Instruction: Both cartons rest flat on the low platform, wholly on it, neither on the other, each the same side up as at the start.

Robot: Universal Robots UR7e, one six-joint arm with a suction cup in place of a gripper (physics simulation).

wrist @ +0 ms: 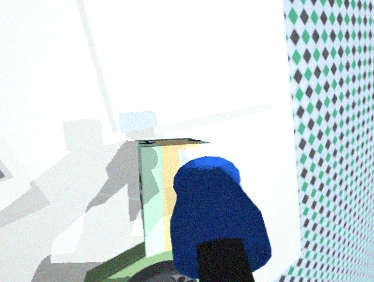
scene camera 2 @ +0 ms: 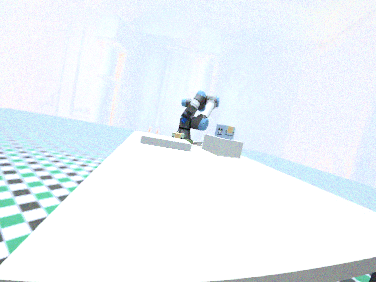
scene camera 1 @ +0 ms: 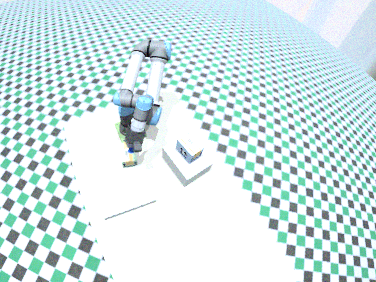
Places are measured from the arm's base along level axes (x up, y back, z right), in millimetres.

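Pixels of known places: end effector, tool point: [wrist: 207,184] [scene camera 2: 183,122] [scene camera 1: 130,151].
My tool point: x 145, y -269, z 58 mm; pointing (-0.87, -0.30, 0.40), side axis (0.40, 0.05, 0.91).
Ahead of a thing's pixels: the offset from my tool point to its top centre.
The green carton with a tan tape strip @(dx -97, dy +66, dz +10 mm) [scene camera 1: 129,164] [scene camera 2: 178,135] [wrist: 154,210] lies flat, apparently on the table, between the robot base and the low platform @(dx -132, dy -152, dz +112 mm) [scene camera 1: 125,197] [scene camera 2: 165,143] [wrist: 200,60]. The blue carton @(dx +37, dy -88, dz -321 mm) [scene camera 1: 186,152] [scene camera 2: 225,131] rests upright on a taller block. My blue suction cup [scene camera 1: 131,151] [scene camera 2: 184,121] [wrist: 207,162] hangs above the green carton, with a gap between them in scene camera 2. In the wrist view the cup covers part of the carton's right side. I see no carton held on the cup.
The taller white block @(dx -60, dy -102, dz -315 mm) [scene camera 1: 175,169] [scene camera 2: 222,146] stands beside the low platform. The arm's green base plate [scene camera 1: 119,131] [wrist: 110,265] is behind the green carton. Shadows of the arm fall across the green carton and the table.
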